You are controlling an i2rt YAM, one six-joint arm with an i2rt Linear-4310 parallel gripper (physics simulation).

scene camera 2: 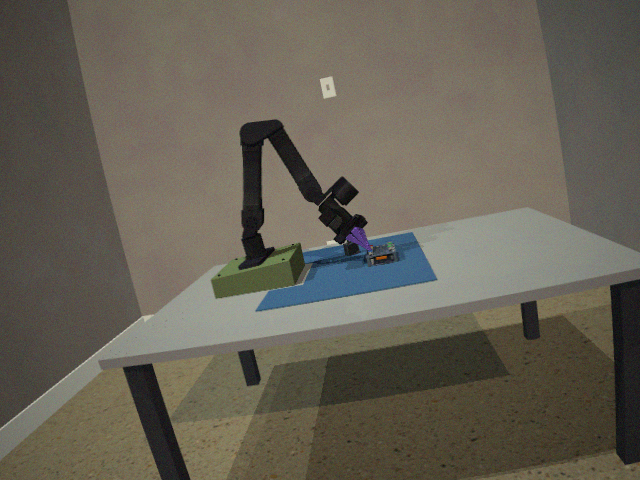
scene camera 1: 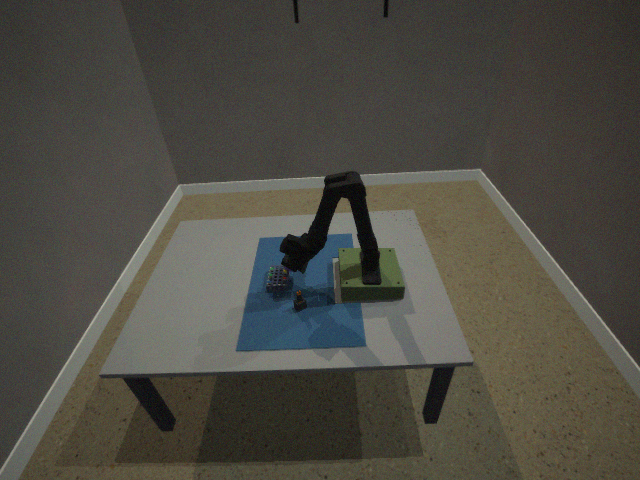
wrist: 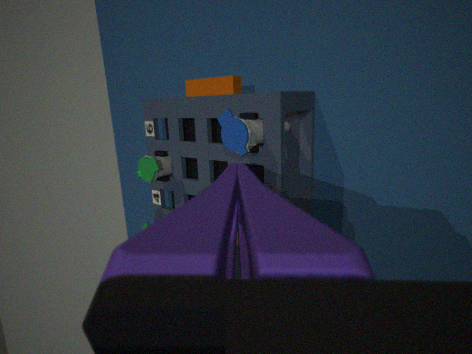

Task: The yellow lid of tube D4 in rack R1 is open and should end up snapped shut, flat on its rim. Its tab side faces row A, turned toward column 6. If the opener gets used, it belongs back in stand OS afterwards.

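Places are measured from the arm's base along level axes (x ahead, y left, z up), in millimetres.
Where they show: gripper, fingertip midpoint: (scene camera 2: 370, 250) (scene camera 1: 285, 268) (wrist: 237, 176); arm's base at its link origin: (scene camera 2: 257, 259) (scene camera 1: 370, 267).
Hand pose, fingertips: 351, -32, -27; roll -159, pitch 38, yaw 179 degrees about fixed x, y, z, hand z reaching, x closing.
Note:
Each offset is from my fingertips to the top centre of the thing, as dx, dy, dz. "*": to the spot under its first point. Level surfaces: height alone.
Rack R1 @(+27, +28, +6) (scene camera 1: 276, 279) (scene camera 2: 383, 253) (wrist: 200, 106) is a dark grey tube rack on the blue mat @(dz -39) (scene camera 1: 305, 335) (scene camera 2: 351, 281). My gripper (scene camera 2: 369, 248) (wrist: 237, 176) is shut and empty, with its purple fingertips at the rack's upper face, just below the blue lid in the wrist view. The fingers hide the lower part of the rack there. The yellow lid of tube D4 cannot be made out clearly; a tiny yellow patch shows in the slit between the fingers. The opener @(-76, +182, +46) (scene camera 1: 298, 293), orange-topped, stands upright in the dark stand OS @(-76, +182, +1) (scene camera 1: 299, 303).
A blue lid @(-1, -17, +3) (wrist: 235, 134) and a green lid @(+57, +4, +3) (wrist: 148, 168) stand out from the rack on their tubes. An orange block @(* +26, -36, -16) (wrist: 212, 86) sits at the rack's edge. The arm's green base box (scene camera 1: 372, 292) (scene camera 2: 258, 279) stands beside the mat on the pale table @(dz -42) (scene camera 1: 180, 310).

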